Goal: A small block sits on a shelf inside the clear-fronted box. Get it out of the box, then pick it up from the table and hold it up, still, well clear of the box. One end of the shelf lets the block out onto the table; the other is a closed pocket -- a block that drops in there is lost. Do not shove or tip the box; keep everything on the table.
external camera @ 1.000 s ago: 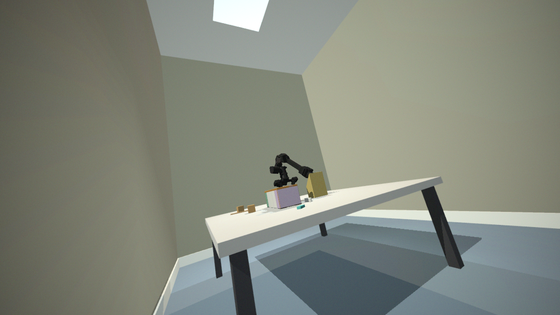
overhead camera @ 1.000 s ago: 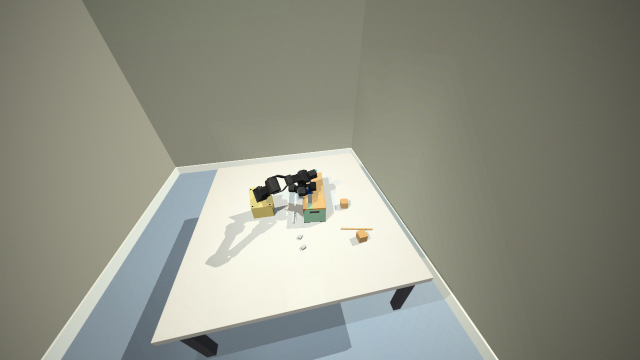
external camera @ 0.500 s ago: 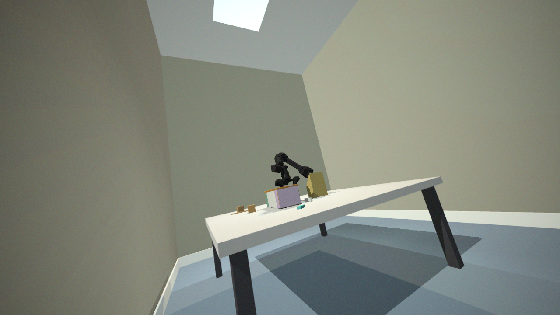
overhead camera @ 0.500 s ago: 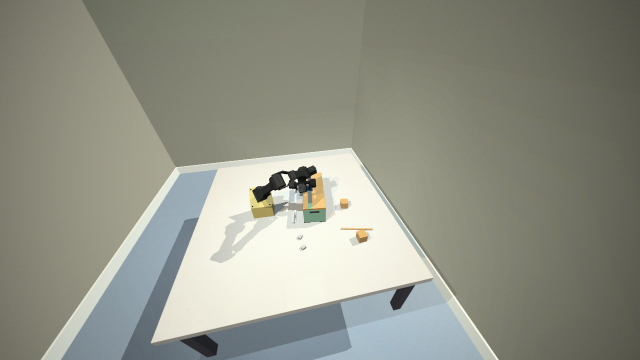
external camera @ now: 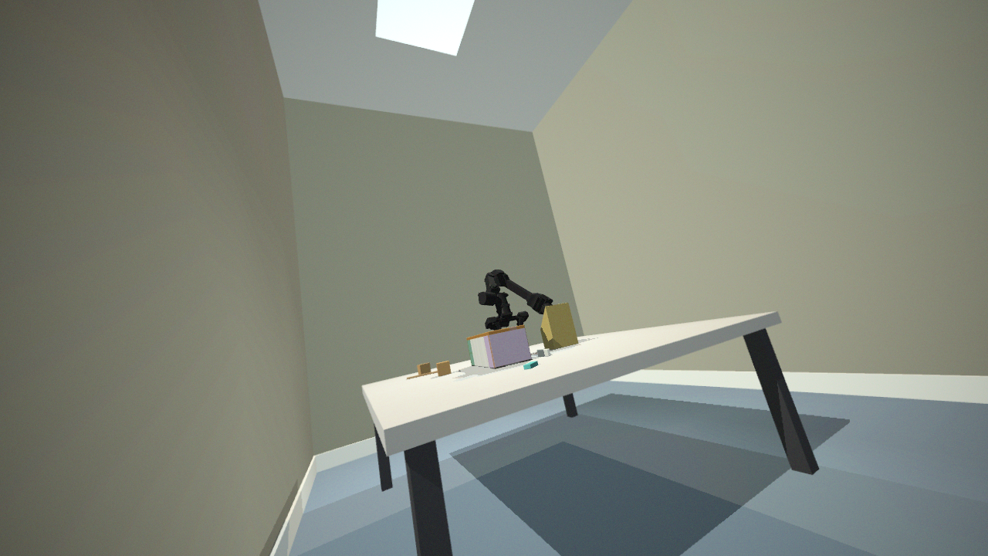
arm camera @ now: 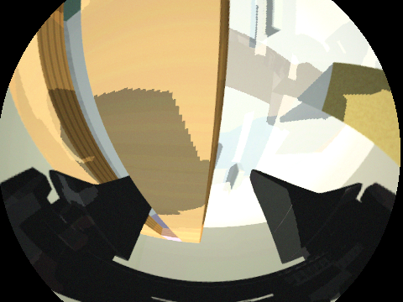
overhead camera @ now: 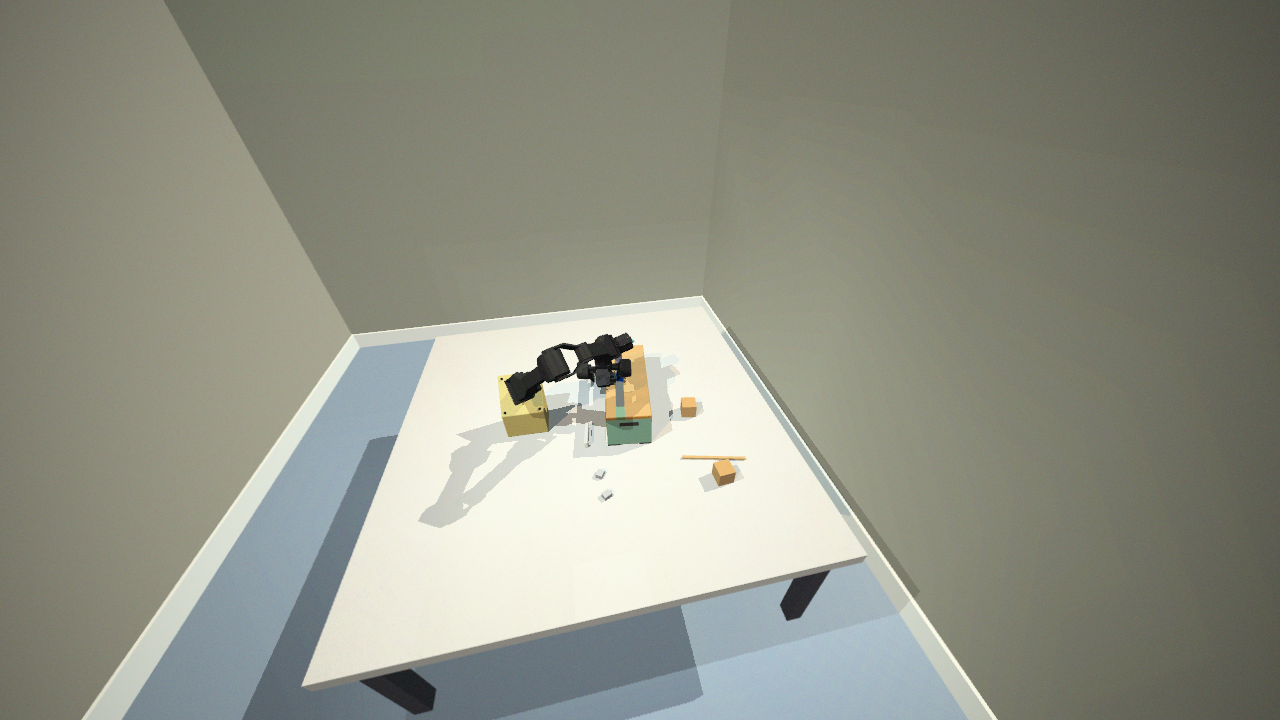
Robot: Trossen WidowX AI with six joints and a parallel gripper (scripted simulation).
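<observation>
Right now the box is 30 mm ahead of my gripper tip, 50 mm to the right of it and 30 mm below it. From my gripper tip the other things lie so: teal piece 150 mm ahead, 330 mm to the left, 80 mm below; small blue block 60 mm ahead, 20 mm to the left; thin wooden stick 280 mm ahead, 360 mm to the right, 80 mm below.
</observation>
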